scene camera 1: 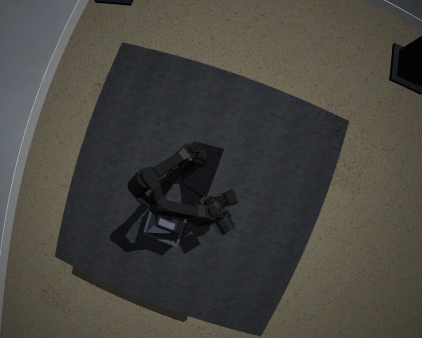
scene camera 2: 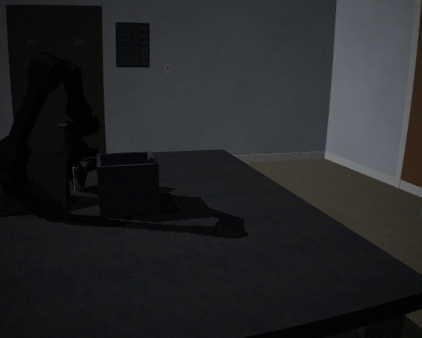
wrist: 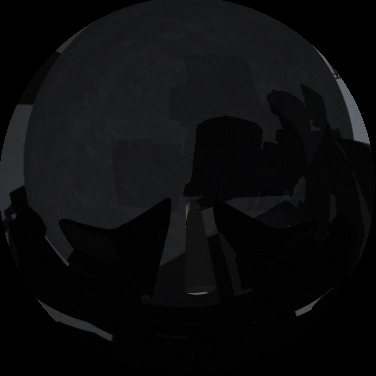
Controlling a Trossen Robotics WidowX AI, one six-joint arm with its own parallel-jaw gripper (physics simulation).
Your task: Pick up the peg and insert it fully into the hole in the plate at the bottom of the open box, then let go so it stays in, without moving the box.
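Frame: origin at the arm's base, x ahead, y left, z up, level; millimetres.
Seen in the pictures: gripper, fingertip midpoint: [scene camera 2: 78,186] [wrist: 192,203]; arm's base at its link origin: [scene camera 1: 203,156] [scene camera 2: 14,181].
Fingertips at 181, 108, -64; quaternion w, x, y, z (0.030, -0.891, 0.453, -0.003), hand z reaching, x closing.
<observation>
Offsets run from my fingertips to a thing's top centre, as dx, dy, dz. Level surfaces: height alone.
The peg @(-8, -8, +68) [scene camera 2: 76,179] [wrist: 199,255] is a slim grey cylinder that stands upright beside the open box, outside it. My gripper [scene camera 1: 220,209] [wrist: 192,203] is low around the peg and partly open, with a finger on each side. In the wrist view a gap shows between the left finger and the peg, so the peg is not clamped. The open box @(+133, -186, +126) [scene camera 1: 160,236] [scene camera 2: 129,190] stands upright on the table, close to the gripper. A pale patch of the plate @(+133, -186, +49) [scene camera 1: 166,223] shows inside the box; I cannot make out its hole.
The dark table @(dz -12) [scene camera 1: 210,100] [scene camera 2: 225,265] carries the arm and the box. In scene camera 1 the upper arm [scene camera 1: 167,165] reaches past the box, and the forearm [scene camera 1: 182,209] passes over its rim. The arm's dark base plate [scene camera 1: 207,175] lies near the gripper. Shadows fall around the box.
</observation>
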